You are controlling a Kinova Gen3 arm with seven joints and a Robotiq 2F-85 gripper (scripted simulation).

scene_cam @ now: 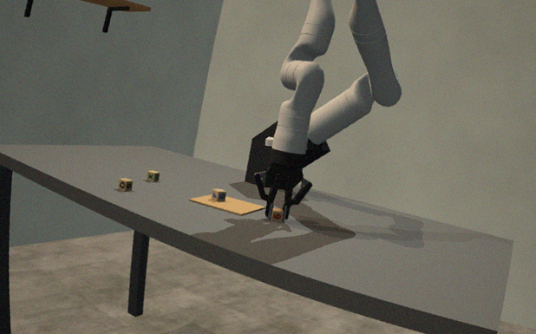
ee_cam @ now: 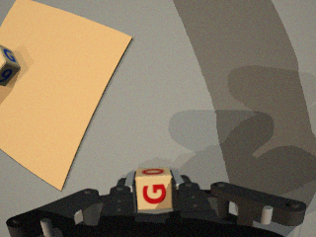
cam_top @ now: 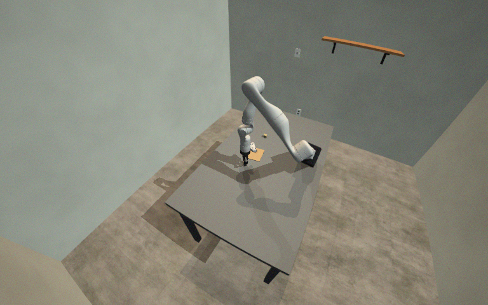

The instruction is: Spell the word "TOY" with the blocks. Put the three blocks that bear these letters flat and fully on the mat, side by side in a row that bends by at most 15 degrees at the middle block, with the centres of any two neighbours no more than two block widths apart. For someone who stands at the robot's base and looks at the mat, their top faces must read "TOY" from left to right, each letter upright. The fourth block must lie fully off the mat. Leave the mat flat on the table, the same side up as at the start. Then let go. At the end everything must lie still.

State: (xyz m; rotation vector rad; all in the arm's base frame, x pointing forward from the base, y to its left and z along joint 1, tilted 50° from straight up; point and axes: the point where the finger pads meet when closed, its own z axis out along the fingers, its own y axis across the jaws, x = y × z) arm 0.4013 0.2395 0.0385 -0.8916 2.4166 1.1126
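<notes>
Now: the tan mat 140 mm to the right of my hand and 20 mm below it. From my hand the other things lie so: block (10 mm below).
</notes>
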